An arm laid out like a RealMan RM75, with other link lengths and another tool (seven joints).
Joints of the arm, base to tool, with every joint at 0 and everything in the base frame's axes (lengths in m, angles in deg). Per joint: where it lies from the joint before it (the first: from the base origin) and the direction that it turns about. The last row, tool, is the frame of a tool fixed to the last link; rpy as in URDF.
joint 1: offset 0 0 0.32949 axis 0 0 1
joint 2: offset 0 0 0 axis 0 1 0
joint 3: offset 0 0 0.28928 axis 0 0 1
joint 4: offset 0 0 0 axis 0 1 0
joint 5: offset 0 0 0.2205 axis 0 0 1
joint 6: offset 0 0 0 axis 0 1 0
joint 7: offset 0 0 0.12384 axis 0 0 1
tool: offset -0.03 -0.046 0.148 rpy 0 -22.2 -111.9
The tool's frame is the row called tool.
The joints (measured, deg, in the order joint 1, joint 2, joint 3, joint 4, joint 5, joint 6, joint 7), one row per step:
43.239 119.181 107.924 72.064 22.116 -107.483 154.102
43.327 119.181 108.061 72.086 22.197 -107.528 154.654
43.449 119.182 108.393 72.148 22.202 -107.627 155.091
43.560 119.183 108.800 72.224 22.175 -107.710 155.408
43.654 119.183 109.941 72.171 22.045 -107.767 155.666
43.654 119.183 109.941 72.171 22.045 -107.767 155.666
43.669 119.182 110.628 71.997 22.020 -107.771 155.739
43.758 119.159 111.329 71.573 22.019 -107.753 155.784
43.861 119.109 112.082 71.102 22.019 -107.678 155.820
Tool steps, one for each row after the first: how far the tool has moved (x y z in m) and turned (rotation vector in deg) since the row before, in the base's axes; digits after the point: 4 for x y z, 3 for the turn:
-0.0005 0.0002 0.0003 0.358 0.134 -0.426
-0.0007 0.0006 0.0009 0.416 0.177 -0.400
-0.0006 0.0008 0.0011 0.423 0.201 -0.333
0.0005 0.0014 0.0024 0.833 0.544 -0.766
0.0000 0.0000 0.0000 0.000 0.000 0.000
0.0009 0.0003 0.0009 0.381 0.376 -0.528
0.0012 0.0000 0.0004 0.254 0.384 -0.626
0.0013 0.0003 0.0006 0.317 0.409 -0.635

